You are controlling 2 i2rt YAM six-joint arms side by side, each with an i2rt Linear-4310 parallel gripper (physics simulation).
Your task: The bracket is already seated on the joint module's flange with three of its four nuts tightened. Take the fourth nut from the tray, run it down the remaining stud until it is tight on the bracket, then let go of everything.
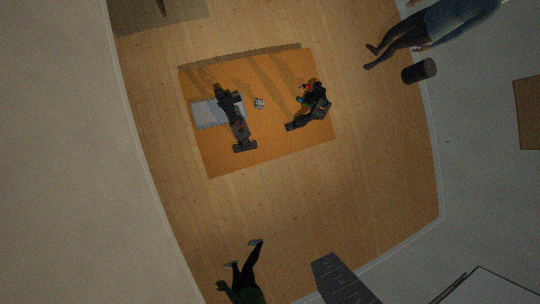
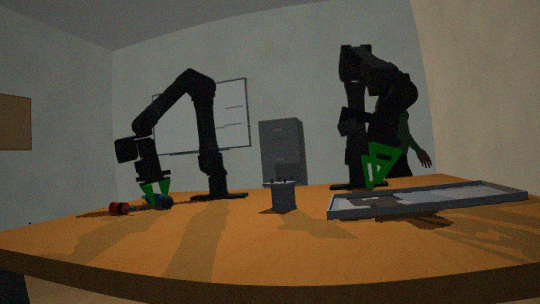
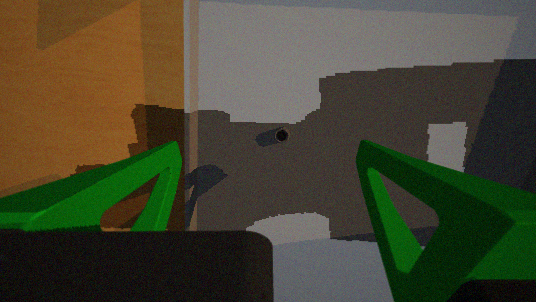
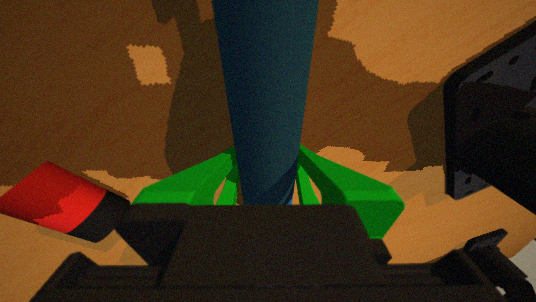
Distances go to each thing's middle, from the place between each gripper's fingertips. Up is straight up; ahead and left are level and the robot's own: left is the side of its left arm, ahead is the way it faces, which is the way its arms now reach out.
Scene:
Now: the blue cylindrical tool (image 4: 266, 59) 3 cm to the right of my right hand, 2 cm behind it and 1 cm above it. Round my right hand: grey tray (image 2: 476, 190) 71 cm to the left, 19 cm ahead.
I see my left gripper 12 cm to the right of the grey tray, 5 cm above it and 2 cm past it. The rest, counted from my left hand: blue cylindrical tool 62 cm to the right, 23 cm behind, 3 cm below.

